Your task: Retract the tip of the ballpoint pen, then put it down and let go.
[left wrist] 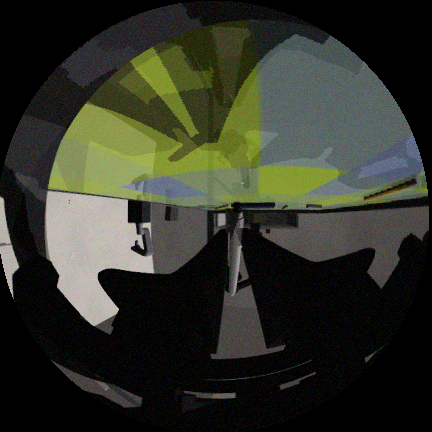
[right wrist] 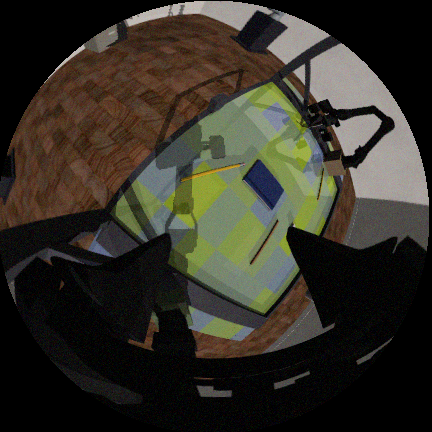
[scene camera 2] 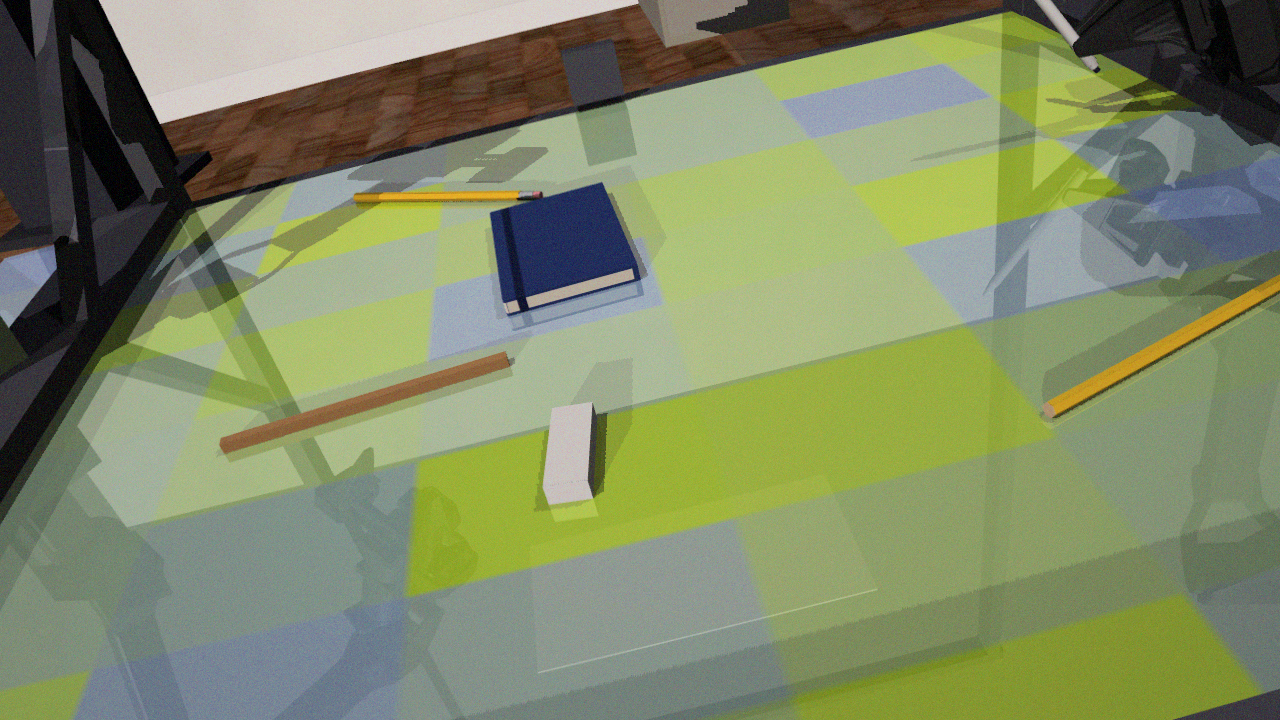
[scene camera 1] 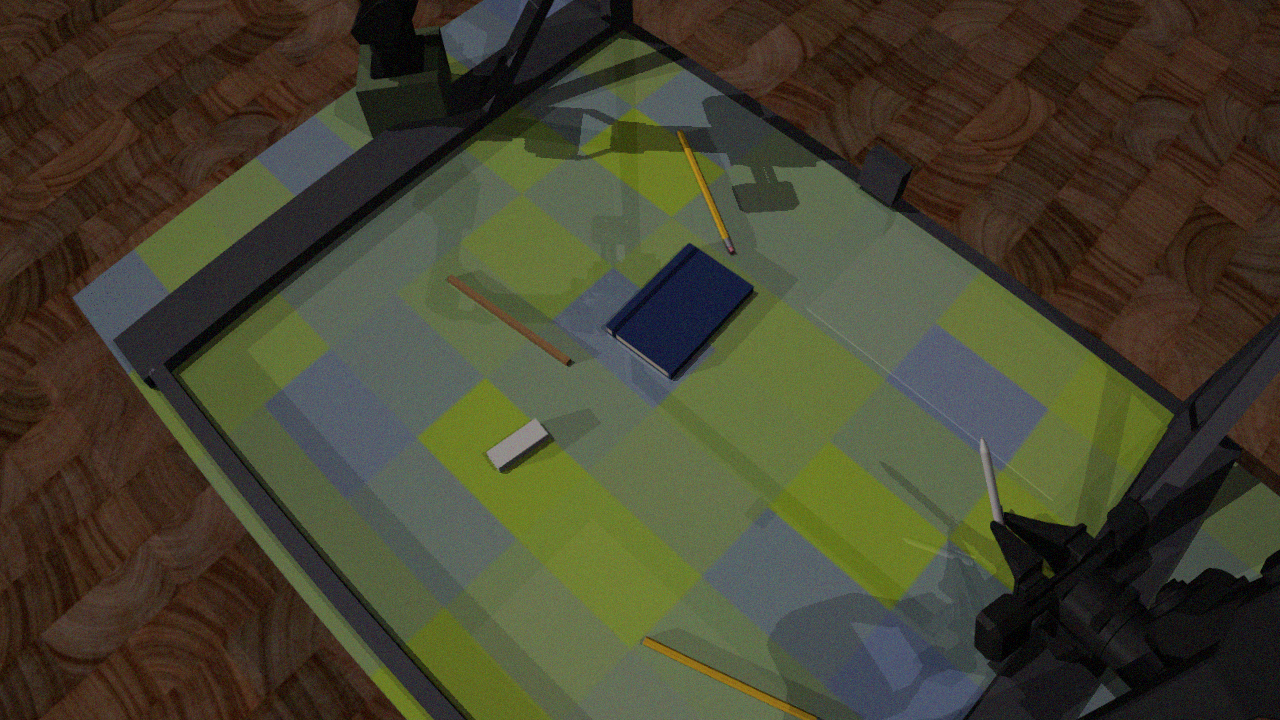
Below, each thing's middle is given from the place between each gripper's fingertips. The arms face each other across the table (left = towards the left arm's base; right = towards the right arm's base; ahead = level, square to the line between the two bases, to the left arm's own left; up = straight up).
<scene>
My right hand is 260 mm above the brown pencil [scene camera 2: 499,361], 230 mm short of it and 160 mm to the right of it. From my right hand the other things lie so: ballpoint pen [scene camera 1: 997,509]: 600 mm to the left, 170 mm below, 40 mm behind.
Right now the ballpoint pen is 30 mm above my left hand and 20 mm to the right of it. The rest, counted from my left hand: brown pencil 460 mm to the right, 270 mm ahead, 50 mm below.
</scene>
